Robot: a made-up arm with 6 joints.
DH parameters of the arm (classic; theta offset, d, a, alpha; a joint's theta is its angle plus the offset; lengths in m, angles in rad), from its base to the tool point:
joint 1: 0 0.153 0 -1.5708
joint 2: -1.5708 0 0.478 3.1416
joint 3: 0 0 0 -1.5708
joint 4: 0 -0.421 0 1.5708
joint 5: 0 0.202 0 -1.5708
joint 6: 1.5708 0 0 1.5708
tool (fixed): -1.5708 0 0 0
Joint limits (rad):
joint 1: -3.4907..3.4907
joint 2: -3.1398..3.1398
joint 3: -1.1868..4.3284
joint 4: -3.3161..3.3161
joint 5: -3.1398..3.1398
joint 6: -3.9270..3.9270
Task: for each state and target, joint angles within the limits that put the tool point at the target. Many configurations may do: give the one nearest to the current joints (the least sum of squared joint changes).
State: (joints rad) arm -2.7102 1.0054 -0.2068 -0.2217 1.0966 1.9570
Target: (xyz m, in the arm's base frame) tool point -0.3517 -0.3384 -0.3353
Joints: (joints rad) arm -1.9521 1.7126 0.1327 -0.1212 1.0966 1.9570
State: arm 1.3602 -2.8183 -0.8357 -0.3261 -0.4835 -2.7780
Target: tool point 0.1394 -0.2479 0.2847
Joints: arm 1.3980 -2.1437 -0.7929 -0.4716 -0.4835 -2.7780
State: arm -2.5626 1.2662 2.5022 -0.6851 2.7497 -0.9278
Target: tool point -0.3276 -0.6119 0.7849
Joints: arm -1.9461 0.9044 2.1394 -1.1608 2.7497 -0.9278
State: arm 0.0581 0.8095 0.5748 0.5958 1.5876 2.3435
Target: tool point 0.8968 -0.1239 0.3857
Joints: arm -0.0164 1.2310 1.0098 0.9997 1.5876 2.3435
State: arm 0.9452 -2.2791 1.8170 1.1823 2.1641 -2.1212
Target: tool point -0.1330 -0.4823 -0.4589
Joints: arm 1.1360 -1.8991 2.3112 1.1501 2.1641 -2.1212
